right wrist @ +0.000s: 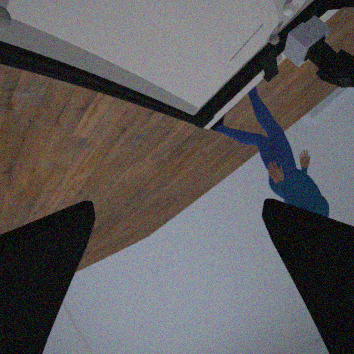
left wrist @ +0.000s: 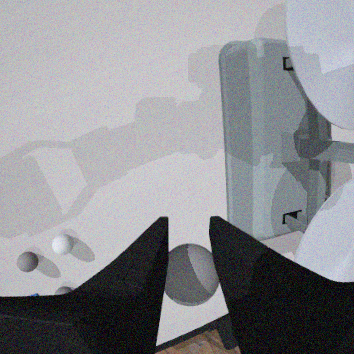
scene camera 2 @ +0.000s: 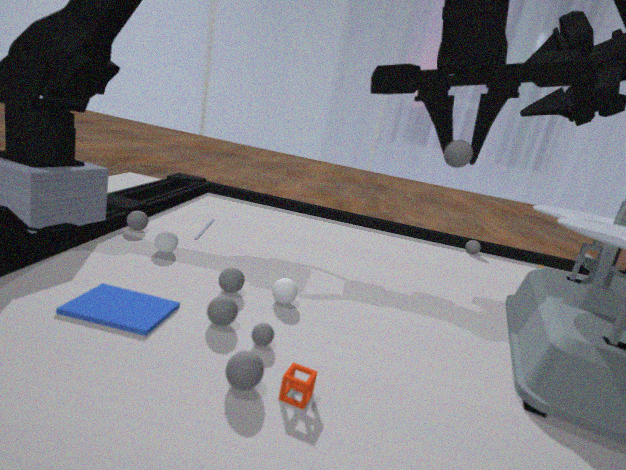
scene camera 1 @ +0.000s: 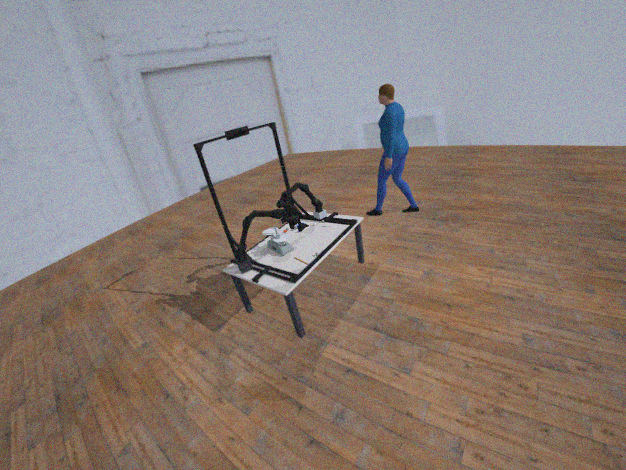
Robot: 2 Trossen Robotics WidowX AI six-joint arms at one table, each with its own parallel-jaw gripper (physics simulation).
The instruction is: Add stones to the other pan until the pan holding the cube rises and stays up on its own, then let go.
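Where they show: left gripper, fingertip midpoint: (left wrist: 188,224) (scene camera 2: 460,164); right gripper, fingertip midpoint: (right wrist: 179,208) (scene camera 1: 306,221); left arm's base at its link origin: (right wrist: 313,48) (scene camera 2: 40,160) (scene camera 1: 319,211); right arm's base at its link origin: (scene camera 1: 242,260).
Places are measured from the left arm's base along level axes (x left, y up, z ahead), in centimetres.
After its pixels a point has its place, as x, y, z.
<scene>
My left gripper (scene camera 2: 461,153) @(11.9, 9.4, 45.4) (left wrist: 188,224) @(11.9, 9.4, 45.4) is shut on a round grey stone (scene camera 2: 457,153) @(8.5, 10.5, 45.0) (left wrist: 191,275) @(10.7, 11.6, 44.8). It holds it above table and pan height, left of the scale in scene camera 2. The scale's grey-green base (scene camera 2: 566,349) @(1.0, -2.8, 57.5) (left wrist: 242,125) @(16.0, -4.5, 56.4) carries two white pans; the upper pan (left wrist: 325,45) @(21.9, 5.6, 58.6) and the lower pan (left wrist: 332,230) @(6.8, 6.8, 58.6) are cut off in the left wrist view. What lies on them, the cube included, does not show, and I cannot tell which pan is higher. My right gripper (right wrist: 179,208) @(45.8, 20.4, 49.7) is open and empty, off to the right in scene camera 2.
Several loose stones lie about, such as a large grey one (scene camera 2: 244,370) @(-12.8, -6.6, 35.9), a white one (scene camera 2: 285,290) @(2.4, -6.8, 32.1) (left wrist: 62,244) @(4.1, -6.2, 32.1) and a small one (scene camera 2: 473,246) @(50.1, -7.0, 50.6). An orange open-frame cube (scene camera 2: 305,395) @(-11.4, -7.6, 40.3), a blue slab (scene camera 2: 117,308) @(-9.3, -8.3, 21.2) and a thin rod (scene camera 2: 204,229) @(17.9, -8.6, 11.2) lie there too. A person (scene camera 1: 394,131) walks beyond the table.
</scene>
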